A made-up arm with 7 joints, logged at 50 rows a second.
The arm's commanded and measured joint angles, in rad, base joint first. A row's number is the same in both.
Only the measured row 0 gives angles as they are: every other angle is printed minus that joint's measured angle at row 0.
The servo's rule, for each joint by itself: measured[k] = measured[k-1] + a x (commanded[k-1-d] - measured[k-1]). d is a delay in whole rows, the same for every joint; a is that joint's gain. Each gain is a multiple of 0.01, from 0.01 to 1. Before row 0 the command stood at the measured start. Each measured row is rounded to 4 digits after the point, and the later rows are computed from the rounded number. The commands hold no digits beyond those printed.
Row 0, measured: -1.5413 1.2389 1.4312 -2.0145 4.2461 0.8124 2.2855
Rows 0 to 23, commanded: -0.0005 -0.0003 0.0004 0.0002 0.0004 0.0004 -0.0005; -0.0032 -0.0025 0.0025 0.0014 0.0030 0.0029 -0.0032; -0.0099 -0.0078 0.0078 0.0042 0.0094 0.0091 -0.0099; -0.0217 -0.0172 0.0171 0.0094 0.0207 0.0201 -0.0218; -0.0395 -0.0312 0.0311 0.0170 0.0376 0.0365 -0.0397; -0.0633 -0.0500 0.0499 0.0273 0.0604 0.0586 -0.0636; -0.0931 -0.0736 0.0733 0.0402 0.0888 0.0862 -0.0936; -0.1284 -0.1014 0.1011 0.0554 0.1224 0.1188 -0.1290; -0.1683 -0.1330 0.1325 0.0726 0.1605 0.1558 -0.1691; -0.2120 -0.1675 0.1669 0.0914 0.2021 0.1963 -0.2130; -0.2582 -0.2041 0.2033 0.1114 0.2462 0.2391 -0.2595; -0.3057 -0.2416 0.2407 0.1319 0.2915 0.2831 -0.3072; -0.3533 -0.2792 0.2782 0.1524 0.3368 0.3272 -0.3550; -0.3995 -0.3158 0.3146 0.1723 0.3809 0.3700 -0.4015; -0.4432 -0.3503 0.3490 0.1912 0.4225 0.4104 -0.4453; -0.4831 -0.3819 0.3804 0.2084 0.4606 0.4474 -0.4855; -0.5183 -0.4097 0.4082 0.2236 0.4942 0.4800 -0.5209; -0.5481 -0.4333 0.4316 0.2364 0.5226 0.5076 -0.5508; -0.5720 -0.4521 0.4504 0.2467 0.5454 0.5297 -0.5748; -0.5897 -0.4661 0.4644 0.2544 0.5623 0.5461 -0.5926; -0.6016 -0.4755 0.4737 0.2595 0.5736 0.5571 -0.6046; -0.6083 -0.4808 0.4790 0.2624 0.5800 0.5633 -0.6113; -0.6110 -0.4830 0.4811 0.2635 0.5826 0.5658 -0.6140; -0.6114 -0.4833 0.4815 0.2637 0.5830 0.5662 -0.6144
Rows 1 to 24, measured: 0.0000 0.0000 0.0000 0.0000 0.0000 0.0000 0.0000; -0.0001 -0.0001 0.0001 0.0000 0.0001 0.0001 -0.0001; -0.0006 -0.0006 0.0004 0.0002 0.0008 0.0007 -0.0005; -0.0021 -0.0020 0.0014 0.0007 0.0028 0.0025 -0.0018; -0.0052 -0.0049 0.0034 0.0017 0.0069 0.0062 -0.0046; -0.0107 -0.0099 0.0070 0.0035 0.0140 0.0126 -0.0095; -0.0191 -0.0175 0.0126 0.0064 0.0247 0.0223 -0.0171; -0.0309 -0.0282 0.0205 0.0105 0.0394 0.0357 -0.0278; -0.0465 -0.0421 0.0310 0.0159 0.0585 0.0532 -0.0420; -0.0660 -0.0594 0.0442 0.0227 0.0820 0.0747 -0.0598; -0.0894 -0.0799 0.0602 0.0309 0.1096 0.1002 -0.0812; -0.1164 -0.1035 0.0788 0.0406 0.1410 0.1294 -0.1062; -0.1467 -0.1297 0.0998 0.0516 0.1756 0.1617 -0.1343; -0.1798 -0.1581 0.1230 0.0637 0.2127 0.1965 -0.1652; -0.2150 -0.1881 0.1479 0.0767 0.2514 0.2329 -0.1983; -0.2515 -0.2189 0.1740 0.0904 0.2908 0.2702 -0.2329; -0.2886 -0.2499 0.2008 0.1046 0.3299 0.3074 -0.2683; -0.3254 -0.2803 0.2278 0.1189 0.3677 0.3436 -0.3037; -0.3610 -0.3094 0.2543 0.1330 0.4033 0.3780 -0.3383; -0.3948 -0.3365 0.2798 0.1466 0.4360 0.4099 -0.3714; -0.4260 -0.3611 0.3038 0.1595 0.4650 0.4385 -0.4024; -0.4541 -0.3828 0.3259 0.1715 0.4900 0.4634 -0.4307; -0.4788 -0.4014 0.3458 0.1824 0.5107 0.4844 -0.4560; -0.5000 -0.4169 0.3634 0.1921 0.5272 0.5015 -0.4781
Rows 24 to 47, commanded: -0.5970 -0.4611 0.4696 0.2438 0.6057 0.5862 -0.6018; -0.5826 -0.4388 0.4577 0.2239 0.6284 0.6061 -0.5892; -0.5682 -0.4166 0.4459 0.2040 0.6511 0.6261 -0.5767; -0.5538 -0.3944 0.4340 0.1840 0.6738 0.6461 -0.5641; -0.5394 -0.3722 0.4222 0.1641 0.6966 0.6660 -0.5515; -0.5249 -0.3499 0.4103 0.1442 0.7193 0.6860 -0.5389; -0.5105 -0.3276 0.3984 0.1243 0.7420 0.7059 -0.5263; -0.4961 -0.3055 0.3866 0.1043 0.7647 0.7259 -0.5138; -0.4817 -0.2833 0.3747 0.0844 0.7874 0.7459 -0.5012; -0.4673 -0.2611 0.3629 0.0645 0.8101 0.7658 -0.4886; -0.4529 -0.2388 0.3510 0.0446 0.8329 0.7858 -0.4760; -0.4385 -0.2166 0.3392 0.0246 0.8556 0.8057 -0.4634; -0.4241 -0.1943 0.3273 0.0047 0.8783 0.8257 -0.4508; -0.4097 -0.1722 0.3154 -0.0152 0.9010 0.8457 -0.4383; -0.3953 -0.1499 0.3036 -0.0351 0.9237 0.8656 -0.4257; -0.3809 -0.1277 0.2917 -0.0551 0.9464 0.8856 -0.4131; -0.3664 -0.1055 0.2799 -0.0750 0.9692 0.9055 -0.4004; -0.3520 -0.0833 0.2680 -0.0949 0.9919 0.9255 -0.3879; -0.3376 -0.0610 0.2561 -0.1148 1.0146 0.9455 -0.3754; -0.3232 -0.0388 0.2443 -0.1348 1.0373 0.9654 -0.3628; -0.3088 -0.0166 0.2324 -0.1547 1.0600 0.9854 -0.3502; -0.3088 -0.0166 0.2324 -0.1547 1.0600 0.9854 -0.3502; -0.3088 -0.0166 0.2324 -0.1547 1.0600 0.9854 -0.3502; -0.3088 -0.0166 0.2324 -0.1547 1.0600 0.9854 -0.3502
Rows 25 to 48, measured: -0.5178 -0.4295 0.3788 0.2007 0.5400 0.5151 -0.4972; -0.5305 -0.4355 0.3906 0.2059 0.5551 0.5300 -0.5118; -0.5388 -0.4361 0.3993 0.2081 0.5720 0.5460 -0.5226; -0.5435 -0.4324 0.4054 0.2076 0.5902 0.5628 -0.5302; -0.5451 -0.4252 0.4091 0.2048 0.6094 0.5803 -0.5349; -0.5442 -0.4151 0.4108 0.1999 0.6295 0.5983 -0.5372; -0.5411 -0.4027 0.4107 0.1932 0.6502 0.6167 -0.5374; -0.5362 -0.3884 0.4091 0.1849 0.6713 0.6354 -0.5358; -0.5298 -0.3726 0.4062 0.1752 0.6928 0.6544 -0.5327; -0.5221 -0.3556 0.4021 0.1643 0.7146 0.6736 -0.5283; -0.5133 -0.3376 0.3970 0.1523 0.7366 0.6930 -0.5227; -0.5036 -0.3188 0.3910 0.1394 0.7587 0.7125 -0.5162; -0.4932 -0.2994 0.3843 0.1256 0.7810 0.7321 -0.5088; -0.4821 -0.2794 0.3769 0.1111 0.8034 0.7518 -0.5007; -0.4705 -0.2590 0.3689 0.0959 0.8258 0.7715 -0.4920; -0.4585 -0.2383 0.3604 0.0802 0.8483 0.7913 -0.4827; -0.4461 -0.2173 0.3515 0.0640 0.8709 0.8111 -0.4730; -0.4333 -0.1961 0.3422 0.0473 0.8935 0.8309 -0.4628; -0.4203 -0.1747 0.3326 0.0302 0.9161 0.8508 -0.4523; -0.4071 -0.1531 0.3227 0.0128 0.9388 0.8707 -0.4415; -0.3937 -0.1314 0.3125 -0.0049 0.9615 0.8906 -0.4305; -0.3801 -0.1096 0.3021 -0.0229 0.9842 0.9105 -0.4193; -0.3687 -0.0919 0.2930 -0.0387 1.0016 0.9262 -0.4096; -0.3591 -0.0776 0.2851 -0.0526 1.0150 0.9386 -0.4013
